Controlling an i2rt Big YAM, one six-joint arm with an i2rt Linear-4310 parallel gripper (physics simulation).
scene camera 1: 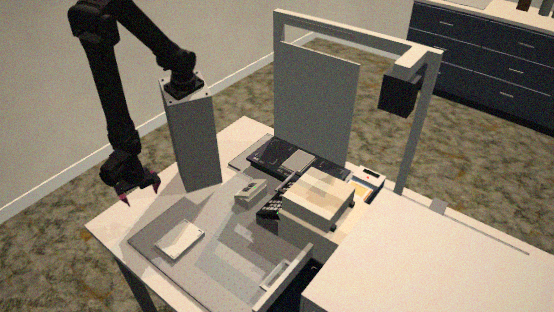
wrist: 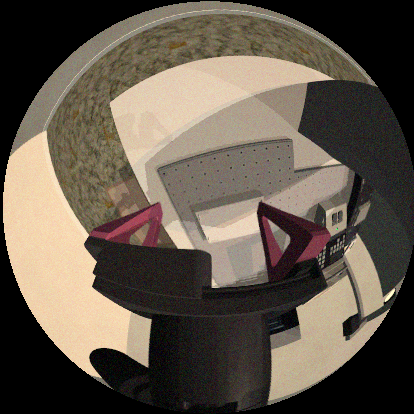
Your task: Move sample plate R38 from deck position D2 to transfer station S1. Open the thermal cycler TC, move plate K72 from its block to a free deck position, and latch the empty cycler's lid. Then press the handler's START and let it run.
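Places are measured from the arm's base along level axes (x back, y right, z up), in centimetres.
Where they show: gripper, fingertip midpoint: [scene camera 1: 142, 199] [wrist: 209, 207]; arm's base, origin of the base link: [scene camera 1: 184, 87].
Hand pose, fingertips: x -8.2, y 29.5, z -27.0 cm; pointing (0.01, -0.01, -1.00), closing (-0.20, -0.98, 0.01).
Things, the pixels of their top centre, and the offset from my fingertips. "spot": a spot on its surface instead. Level surfaces: height alone.
- flat white rectangular piece, surface spot: [wrist: 230, 222] [scene camera 1: 177, 239] spot: dz -11.9, dx -13.2, dy -2.1 cm
- perforated grey board, its level: dz -13.9 cm
- beige cycler, surface spot: [scene camera 1: 317, 195] spot: dz +6.1, dx -46.0, dy -35.3 cm
- grey plate-like piece, middle of its top: [scene camera 1: 298, 160] [wrist: 362, 214] dz -7.7, dx -21.3, dy -57.6 cm
- black deck, its level: dz -9.3 cm
- small box with two dark buttons, middle of its top: [wrist: 340, 225] [scene camera 1: 250, 183] dz -5.8, dx -17.6, dy -33.9 cm
My gripper [scene camera 1: 141, 194] [wrist: 209, 207] is open and empty, held above the table's left side. A flat white rectangular piece [scene camera 1: 180, 240] [wrist: 230, 222] lies on the perforated grey board [scene camera 1: 144, 241] [wrist: 225, 172], and in the wrist view it shows beyond and between the fingers. The beige cycler [scene camera 1: 317, 195] [wrist: 325, 325] has its lid down on its body; whether it is latched is unclear. A dark keypad [scene camera 1: 272, 206] [wrist: 337, 243] is at its side. A grey plate-like piece [scene camera 1: 299, 160] sits on the black deck [scene camera 1: 267, 151]. Plate labels are too small to read.
A small box with two dark buttons [scene camera 1: 251, 192] [wrist: 336, 216] stands near the keypad. A grey pillar [scene camera 1: 195, 145] carries the arm. A tall grey panel [scene camera 1: 315, 100] and frame [scene camera 1: 420, 120] rise behind. A large white-topped cabinet [scene camera 1: 430, 250] is at right, beside a low wall with a handle [scene camera 1: 275, 275].
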